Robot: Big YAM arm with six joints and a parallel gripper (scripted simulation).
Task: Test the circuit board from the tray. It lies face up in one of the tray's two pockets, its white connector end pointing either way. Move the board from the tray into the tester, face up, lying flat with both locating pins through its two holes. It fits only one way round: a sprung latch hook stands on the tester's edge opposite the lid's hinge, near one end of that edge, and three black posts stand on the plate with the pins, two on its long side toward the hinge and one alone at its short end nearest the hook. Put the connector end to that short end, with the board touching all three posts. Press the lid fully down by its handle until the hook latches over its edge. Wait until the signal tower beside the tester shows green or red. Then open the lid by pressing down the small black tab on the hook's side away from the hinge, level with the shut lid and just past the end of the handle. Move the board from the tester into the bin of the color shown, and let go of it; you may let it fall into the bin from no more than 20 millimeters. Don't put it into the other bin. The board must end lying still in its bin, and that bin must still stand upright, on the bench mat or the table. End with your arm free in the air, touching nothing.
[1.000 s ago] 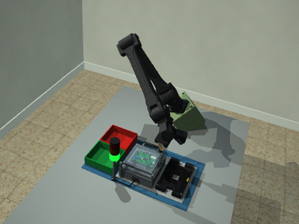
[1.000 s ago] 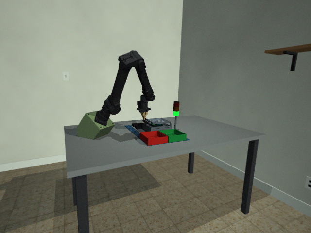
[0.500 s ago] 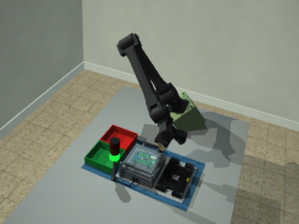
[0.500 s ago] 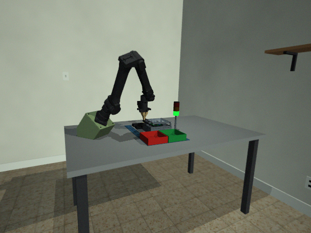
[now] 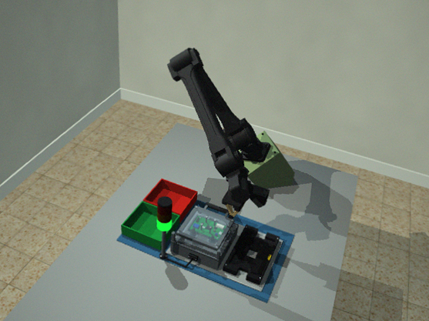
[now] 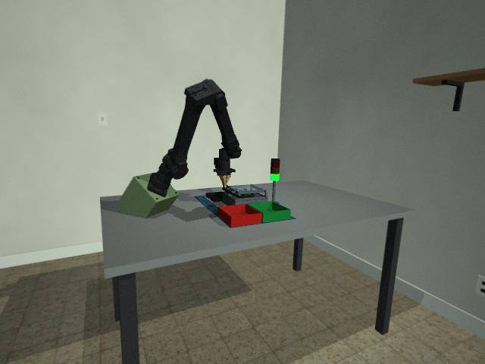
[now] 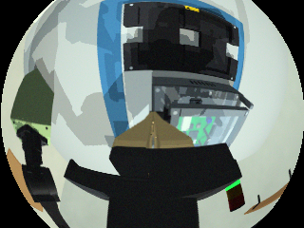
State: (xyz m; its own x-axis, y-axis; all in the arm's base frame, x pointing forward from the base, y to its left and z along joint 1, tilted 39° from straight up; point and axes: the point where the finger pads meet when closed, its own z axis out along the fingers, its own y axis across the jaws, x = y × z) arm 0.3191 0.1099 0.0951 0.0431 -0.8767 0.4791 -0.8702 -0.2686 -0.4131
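My hand is 10 mm short of the latch hook and 10 mm above it. From my hand the other things lie so: tester plate: 80 mm ahead, 50 mm to the right, 30 mm below; green circuit board: 80 mm ahead, 60 mm to the right, 30 mm below; clear lid: 80 mm ahead, 60 mm to the right, 10 mm below.
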